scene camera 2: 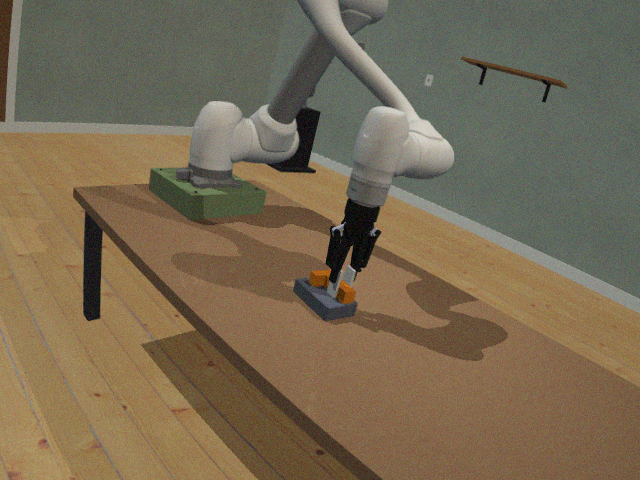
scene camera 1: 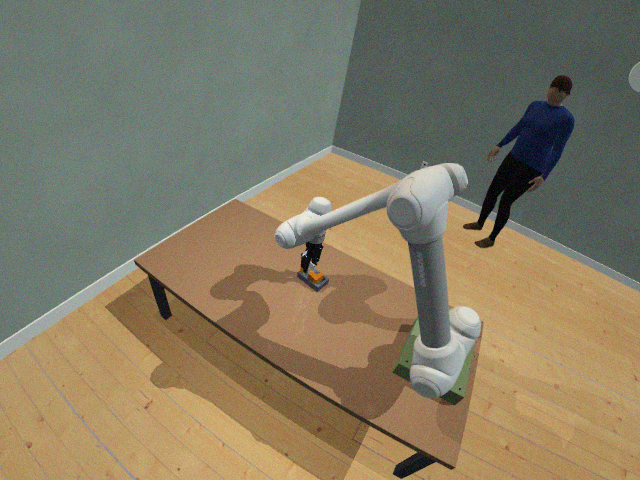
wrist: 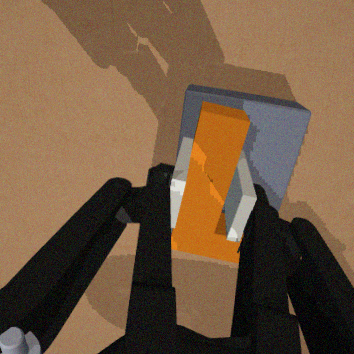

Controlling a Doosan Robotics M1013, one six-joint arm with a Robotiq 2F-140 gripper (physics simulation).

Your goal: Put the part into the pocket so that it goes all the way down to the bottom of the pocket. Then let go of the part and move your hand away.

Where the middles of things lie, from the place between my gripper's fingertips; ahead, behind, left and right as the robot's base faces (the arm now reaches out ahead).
Right now my hand is 20 mm below the orange part [wrist: 220,131] and 10 mm past it. The rest, counted from my hand: pocket block [scene camera 2: 317,298] 20 mm to the right, 20 mm below, 20 mm behind.
